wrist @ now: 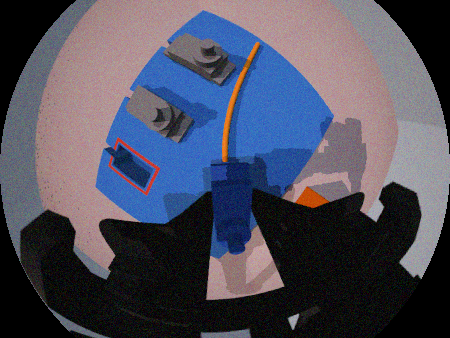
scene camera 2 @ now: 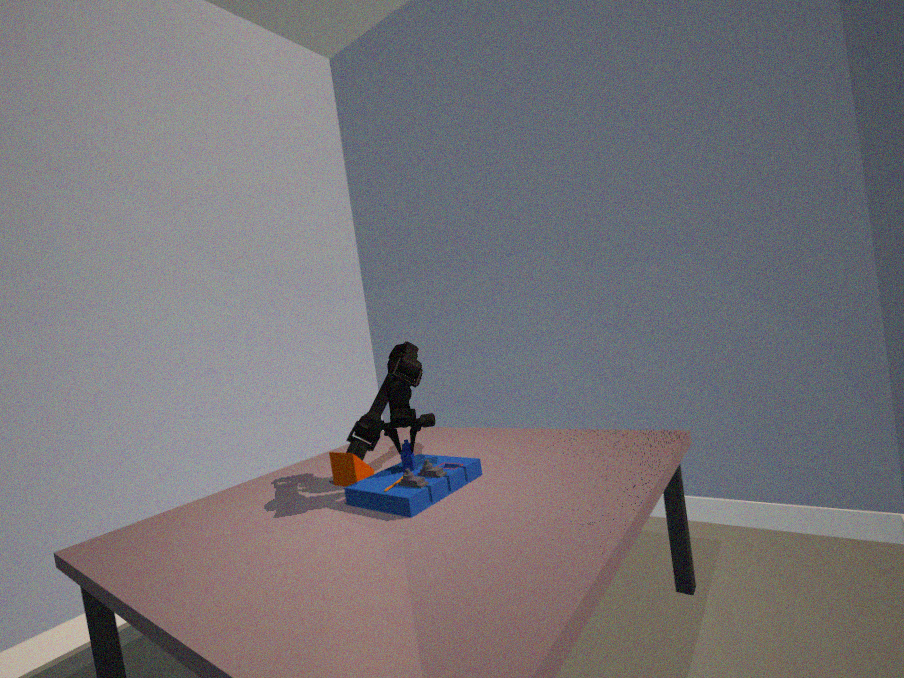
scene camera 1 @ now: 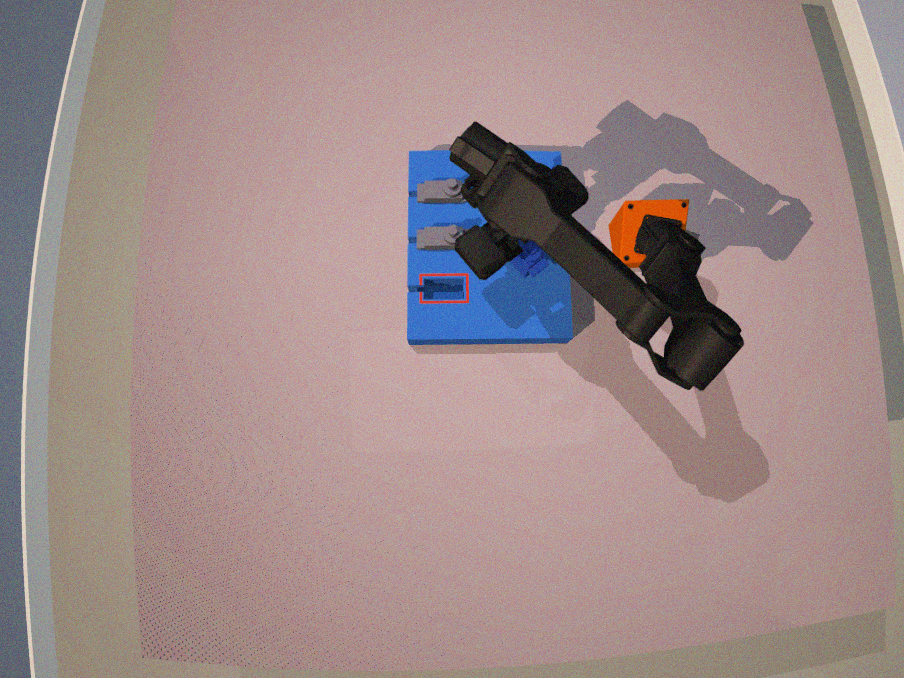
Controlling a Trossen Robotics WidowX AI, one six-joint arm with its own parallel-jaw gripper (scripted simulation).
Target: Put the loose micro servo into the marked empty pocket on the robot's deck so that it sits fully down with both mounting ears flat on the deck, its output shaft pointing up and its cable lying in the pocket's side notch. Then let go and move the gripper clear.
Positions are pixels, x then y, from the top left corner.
Scene:
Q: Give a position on a micro servo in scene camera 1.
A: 531, 261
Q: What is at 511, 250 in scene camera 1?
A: My gripper.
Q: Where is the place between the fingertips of my gripper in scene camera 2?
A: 406, 453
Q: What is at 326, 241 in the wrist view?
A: My gripper.

